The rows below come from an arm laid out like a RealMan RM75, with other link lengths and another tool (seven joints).
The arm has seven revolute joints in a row. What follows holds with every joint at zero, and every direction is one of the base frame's. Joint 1 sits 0.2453 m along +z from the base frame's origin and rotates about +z. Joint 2 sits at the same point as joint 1 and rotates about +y. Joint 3 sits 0.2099 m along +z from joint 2 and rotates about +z. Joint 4 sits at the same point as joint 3 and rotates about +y. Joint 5 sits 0.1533 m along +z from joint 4 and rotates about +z. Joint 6 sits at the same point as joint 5 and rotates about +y. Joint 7 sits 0.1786 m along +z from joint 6 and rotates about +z. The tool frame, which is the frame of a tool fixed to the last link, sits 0.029 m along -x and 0.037 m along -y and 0.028 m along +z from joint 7; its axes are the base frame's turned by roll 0, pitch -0.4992 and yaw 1.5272 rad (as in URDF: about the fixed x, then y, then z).
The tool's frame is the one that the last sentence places.
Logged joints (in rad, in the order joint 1, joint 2, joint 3, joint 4, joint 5, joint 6, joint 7), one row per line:
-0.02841 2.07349 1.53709 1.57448 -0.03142 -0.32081 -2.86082
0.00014 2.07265 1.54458 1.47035 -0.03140 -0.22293 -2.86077
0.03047 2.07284 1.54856 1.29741 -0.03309 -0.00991 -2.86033
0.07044 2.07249 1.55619 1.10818 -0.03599 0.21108 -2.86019
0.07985 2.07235 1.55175 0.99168 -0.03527 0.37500 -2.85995
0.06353 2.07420 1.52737 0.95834 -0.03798 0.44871 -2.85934
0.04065 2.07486 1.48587 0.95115 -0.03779 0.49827 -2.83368
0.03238 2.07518 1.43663 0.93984 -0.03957 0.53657 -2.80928
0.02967 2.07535 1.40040 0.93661 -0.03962 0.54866 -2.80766
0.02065 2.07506 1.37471 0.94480 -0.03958 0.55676 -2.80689
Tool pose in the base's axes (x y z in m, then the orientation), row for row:
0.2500 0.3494 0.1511 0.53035 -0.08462 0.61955 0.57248
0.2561 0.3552 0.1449 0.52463 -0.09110 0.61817 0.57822
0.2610 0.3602 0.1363 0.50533 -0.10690 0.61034 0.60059
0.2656 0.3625 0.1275 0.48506 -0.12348 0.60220 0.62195
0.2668 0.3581 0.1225 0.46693 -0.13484 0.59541 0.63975
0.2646 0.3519 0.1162 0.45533 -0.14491 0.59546 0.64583
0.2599 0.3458 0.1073 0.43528 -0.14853 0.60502 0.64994
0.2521 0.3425 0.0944 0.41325 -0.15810 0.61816 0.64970
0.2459 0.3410 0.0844 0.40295 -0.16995 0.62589 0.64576
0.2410 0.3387 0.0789 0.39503 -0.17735 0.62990 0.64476
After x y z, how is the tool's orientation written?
As a quaternion, w x y z.
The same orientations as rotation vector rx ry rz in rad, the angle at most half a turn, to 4 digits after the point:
-0.2020 1.4788 1.3665
-0.2180 1.4791 1.3835
-0.2579 1.4726 1.4491
-0.3006 1.4659 1.5140
-0.3309 1.4611 1.5699
-0.3574 1.4688 1.5930
-0.3697 1.5059 1.6177
-0.3975 1.5542 1.6335
-0.4293 1.5812 1.6314
-0.4497 1.5972 1.6349

